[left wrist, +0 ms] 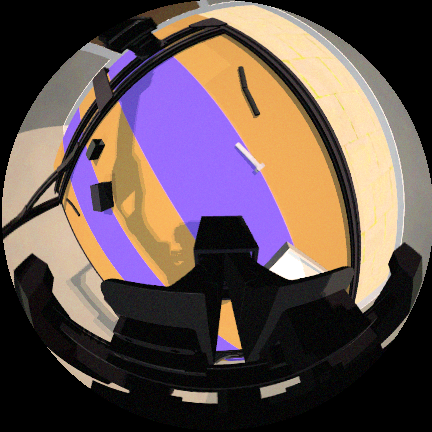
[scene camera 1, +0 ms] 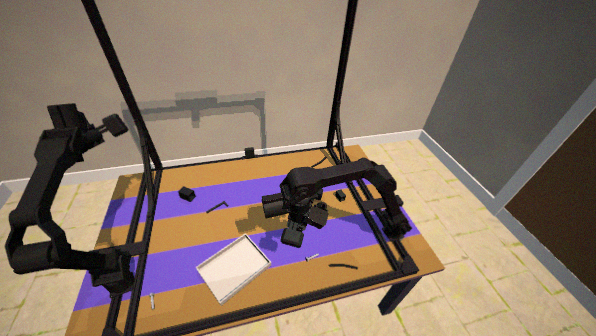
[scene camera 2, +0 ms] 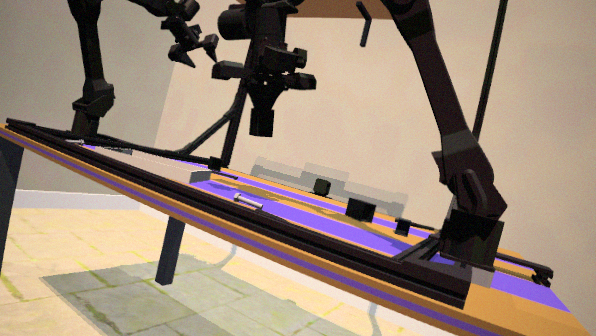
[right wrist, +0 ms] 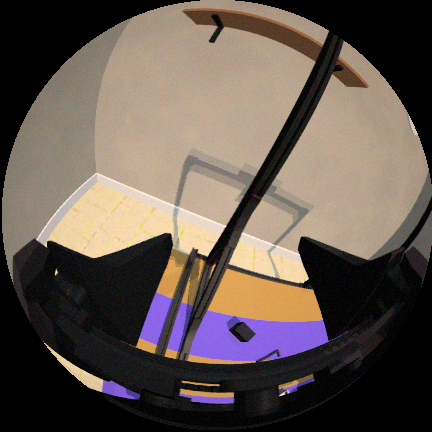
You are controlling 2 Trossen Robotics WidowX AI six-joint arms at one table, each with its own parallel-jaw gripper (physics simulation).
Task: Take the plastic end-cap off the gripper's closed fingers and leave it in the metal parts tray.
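Frame: origin at the left arm's base, x ahead, y left, z up, level; centimetres.
Where they show: left gripper, fingertip midpoint: [left wrist: 222, 248] [scene camera 1: 298, 226] [scene camera 2: 262, 124]; right gripper, fingertip midpoint: [scene camera 1: 105, 131] [scene camera 2: 205, 64] [right wrist: 238, 242]; left arm's base at its link origin: [left wrist: 149, 48] [scene camera 1: 392, 232] [scene camera 2: 465, 260]; right arm's base at its link origin: [scene camera 1: 122, 284] [scene camera 2: 82, 135].
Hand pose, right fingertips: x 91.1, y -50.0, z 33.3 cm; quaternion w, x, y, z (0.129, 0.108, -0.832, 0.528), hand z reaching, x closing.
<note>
Each offset is from my right fingertips to the top centre of the thing.
The black plastic end-cap [scene camera 1: 294, 235] sits over the closed fingers of the arm that reaches over the table's middle. In the left wrist view the cap @(dx -53.3, dy +42.7, dz -18.0 cm) [left wrist: 224, 238] covers the shut fingertips, so this is my left gripper [scene camera 2: 262, 123]. It hangs above the table, just right of the metal parts tray @(dx -30.7, dy +42.6, dz -32.8 cm) [scene camera 1: 233, 267], a shallow white-bottomed tray whose corner also shows in the left wrist view [left wrist: 294, 261]. My right gripper [scene camera 1: 114, 125] is raised high at the far left, fingers wide open and empty; the right wrist view [right wrist: 238, 270] shows the gap between them.
A black frame of uprights and rails [scene camera 1: 143, 160] surrounds the table. Small black blocks @(dx -17.8, dy +4.3, dz -31.1 cm) [scene camera 1: 187, 194] @(dx -80.8, dy +25.8, dz -32.1 cm) [scene camera 1: 341, 195], an L-shaped key @(dx -28.8, dy +14.8, dz -34.4 cm) [scene camera 1: 217, 207], a black bar @(dx -66.7, dy +55.2, dz -34.3 cm) [scene camera 1: 343, 267] and bolts @(dx -57.7, dy +48.1, dz -33.3 cm) [scene camera 1: 311, 258] @(dx -4.6, dy +45.2, dz -33.5 cm) [scene camera 1: 153, 301] lie on the striped top.
</note>
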